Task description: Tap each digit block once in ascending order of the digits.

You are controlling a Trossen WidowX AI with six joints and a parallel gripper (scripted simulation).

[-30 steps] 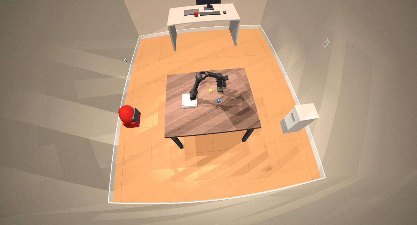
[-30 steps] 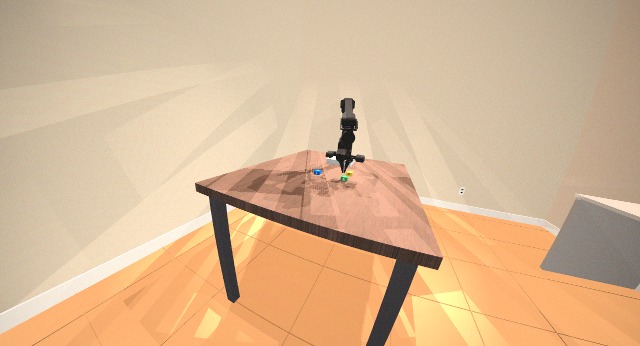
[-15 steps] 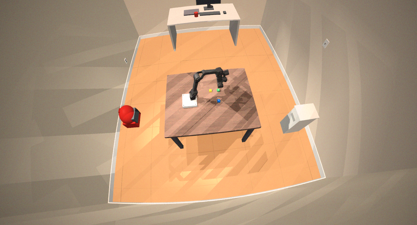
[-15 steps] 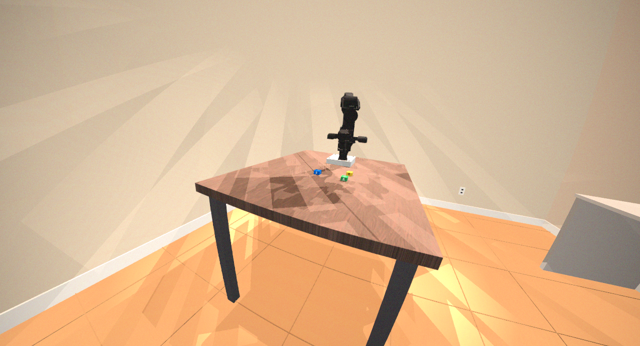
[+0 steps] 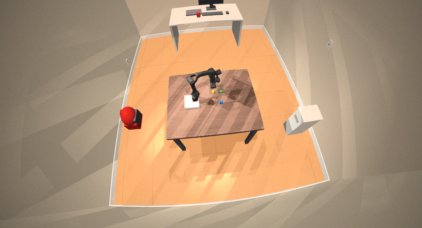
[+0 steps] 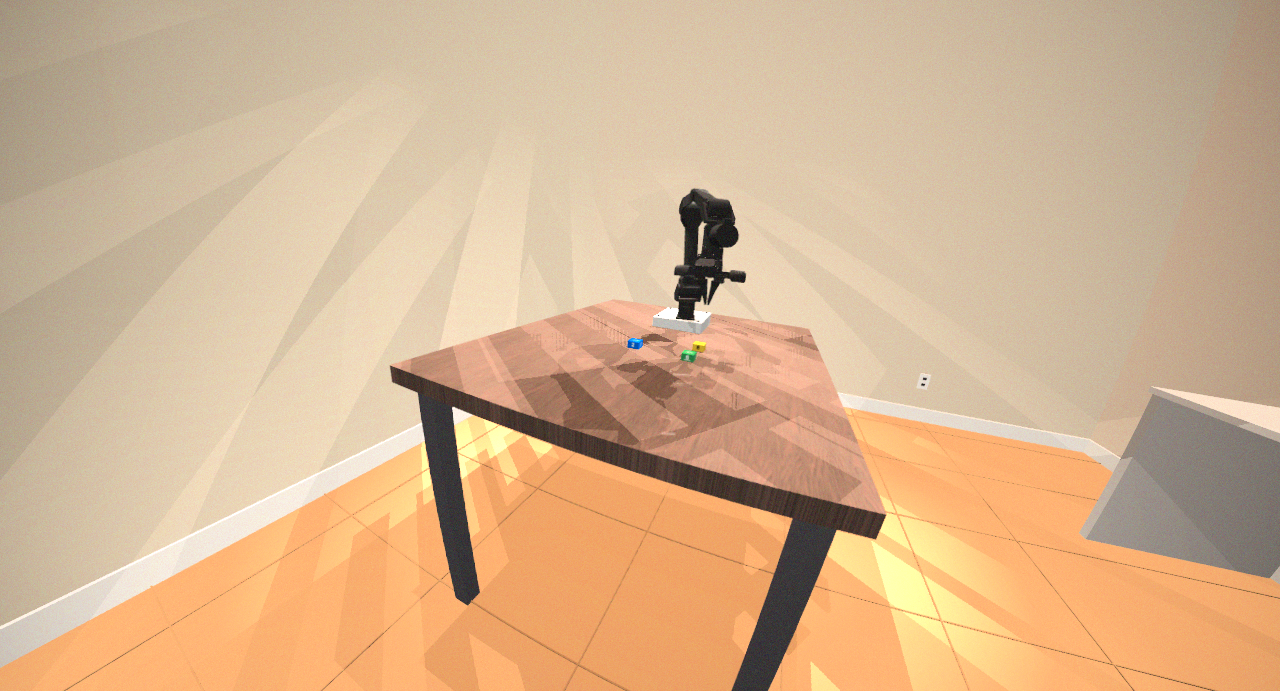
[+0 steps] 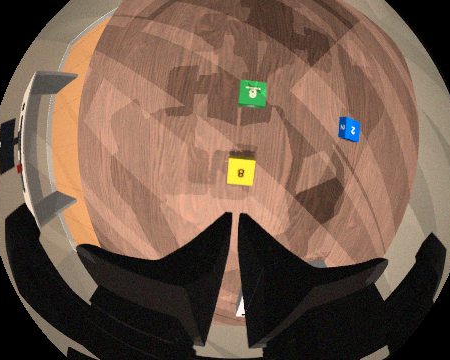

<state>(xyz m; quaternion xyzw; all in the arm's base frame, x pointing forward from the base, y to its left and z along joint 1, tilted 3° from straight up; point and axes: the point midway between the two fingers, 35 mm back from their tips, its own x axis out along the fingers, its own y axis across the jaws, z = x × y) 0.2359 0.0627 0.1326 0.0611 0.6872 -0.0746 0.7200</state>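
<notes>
The yellow block lies 1 cm to the right of my gripper tip and 12 cm below it. From my gripper tip the other things lie so: blue block (5 cm ahead, 18 cm to the right, 12 cm below); then green block (10 cm ahead, 3 cm to the right, 12 cm below).
</notes>
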